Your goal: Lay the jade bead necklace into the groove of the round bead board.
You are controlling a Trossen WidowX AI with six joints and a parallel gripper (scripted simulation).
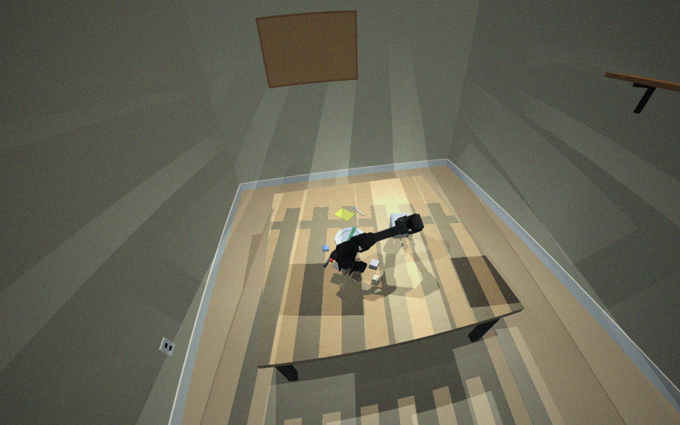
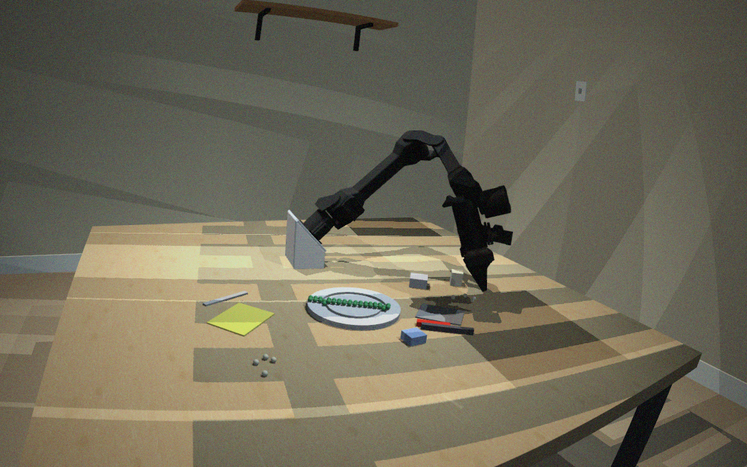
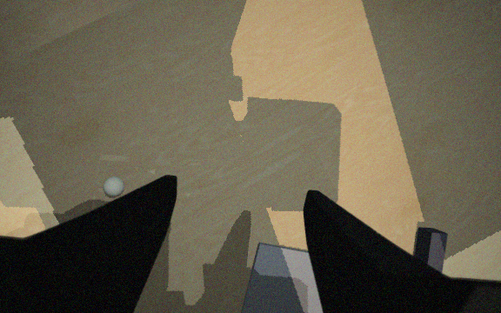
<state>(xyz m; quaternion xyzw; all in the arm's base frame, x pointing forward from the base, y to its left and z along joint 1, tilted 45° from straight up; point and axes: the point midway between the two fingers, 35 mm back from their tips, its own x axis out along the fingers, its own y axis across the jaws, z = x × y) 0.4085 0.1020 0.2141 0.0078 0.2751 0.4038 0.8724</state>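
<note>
My gripper tip is now 20 mm past the grey plate, 110 mm to the left of it and 50 mm above it. Round my gripper tip: round grey bead board: 110 mm behind, 270 mm to the right, 40 mm below; blue block: 60 mm ahead, 240 mm to the right, 40 mm below; red and black pen: 40 mm ahead, 160 mm to the right, 50 mm below.
</note>
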